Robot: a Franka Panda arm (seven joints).
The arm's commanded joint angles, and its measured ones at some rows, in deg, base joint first. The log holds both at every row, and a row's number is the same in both.
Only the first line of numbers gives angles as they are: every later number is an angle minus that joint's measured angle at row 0.
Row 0, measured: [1.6 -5.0 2.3 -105.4 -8.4 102.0 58.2]
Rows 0 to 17, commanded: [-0.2 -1.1 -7.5 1.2 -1.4 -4.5 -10.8]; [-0.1 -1.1 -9.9 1.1 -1.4 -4.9 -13.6]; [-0.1 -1.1 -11.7 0.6 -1.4 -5.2 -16.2]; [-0.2 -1.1 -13.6 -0.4 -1.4 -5.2 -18.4]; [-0.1 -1.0 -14.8 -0.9 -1.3 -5.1 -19.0]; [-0.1 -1.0 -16.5 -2.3 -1.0 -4.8 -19.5]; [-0.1 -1.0 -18.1 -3.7 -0.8 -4.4 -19.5]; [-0.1 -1.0 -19.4 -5.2 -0.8 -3.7 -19.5]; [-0.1 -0.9 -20.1 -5.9 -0.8 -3.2 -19.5]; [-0.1 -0.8 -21.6 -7.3 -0.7 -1.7 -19.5]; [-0.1 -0.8 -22.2 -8.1 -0.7 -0.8 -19.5]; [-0.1 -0.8 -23.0 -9.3 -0.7 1.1 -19.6]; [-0.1 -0.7 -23.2 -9.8 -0.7 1.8 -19.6]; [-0.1 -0.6 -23.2 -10.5 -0.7 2.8 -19.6]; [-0.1 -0.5 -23.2 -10.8 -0.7 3.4 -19.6]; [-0.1 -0.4 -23.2 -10.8 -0.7 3.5 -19.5]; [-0.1 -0.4 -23.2 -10.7 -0.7 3.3 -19.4]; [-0.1 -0.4 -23.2 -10.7 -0.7 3.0 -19.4]
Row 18, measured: [-0.4 0.3 -23.4 -10.1 -0.6 2.5 -19.2]
